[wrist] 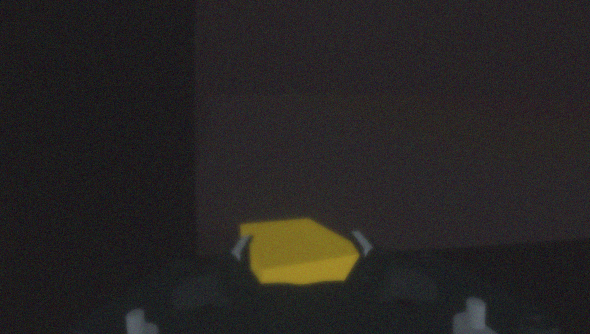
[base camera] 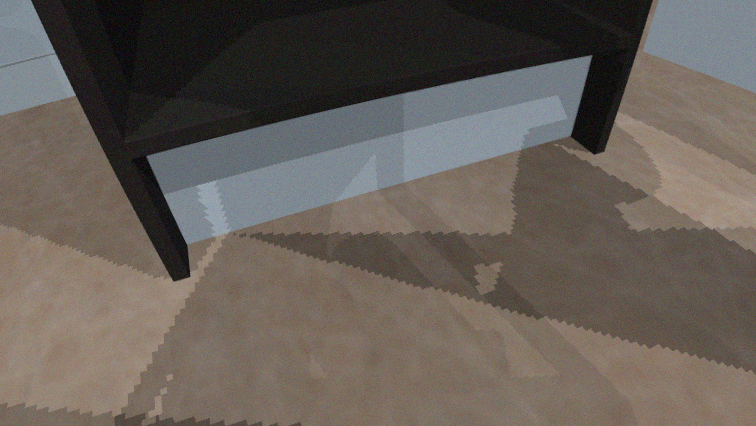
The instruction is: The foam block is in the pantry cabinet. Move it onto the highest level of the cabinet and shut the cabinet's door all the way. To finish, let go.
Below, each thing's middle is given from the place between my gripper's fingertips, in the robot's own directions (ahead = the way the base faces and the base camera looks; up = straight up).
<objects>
The yellow foam block (wrist: 300,251) lies 1 cm to the left of my hand and 1 cm below it.
</objects>
